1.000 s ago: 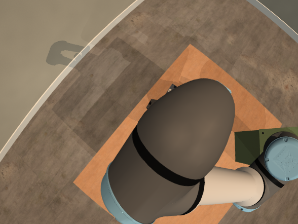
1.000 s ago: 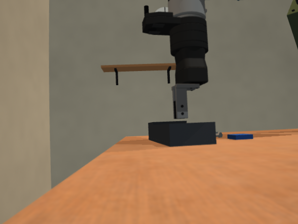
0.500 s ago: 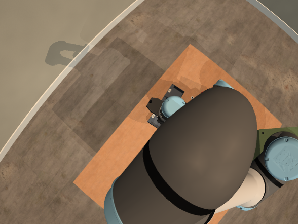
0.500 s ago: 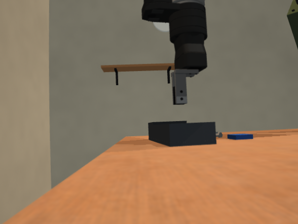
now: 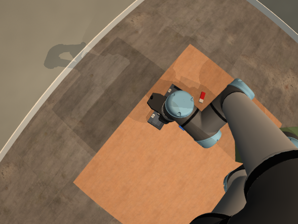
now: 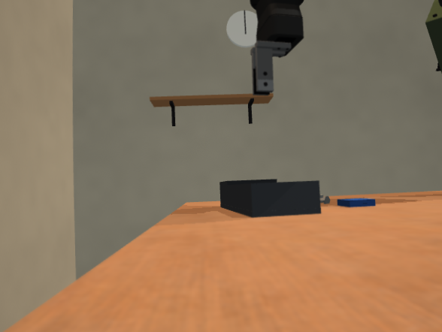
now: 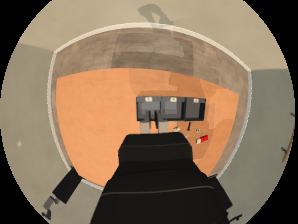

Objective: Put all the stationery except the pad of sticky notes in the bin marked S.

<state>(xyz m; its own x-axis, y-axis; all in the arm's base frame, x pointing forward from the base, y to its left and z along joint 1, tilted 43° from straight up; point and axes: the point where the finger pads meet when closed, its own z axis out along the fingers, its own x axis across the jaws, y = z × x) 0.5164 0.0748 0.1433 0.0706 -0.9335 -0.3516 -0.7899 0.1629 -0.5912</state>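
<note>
Right now my hand is 170 mm above the white clip-like piece, 110 mm to the left of it and 90 mm past it. The rest, counted from my hand: dark bin (150 mm below, 80 mm to the right); then black screw (170 mm below, 160 mm to the right, 80 mm behind); then blue pad (170 mm below, 150 mm behind, 50 mm to the right).
</note>
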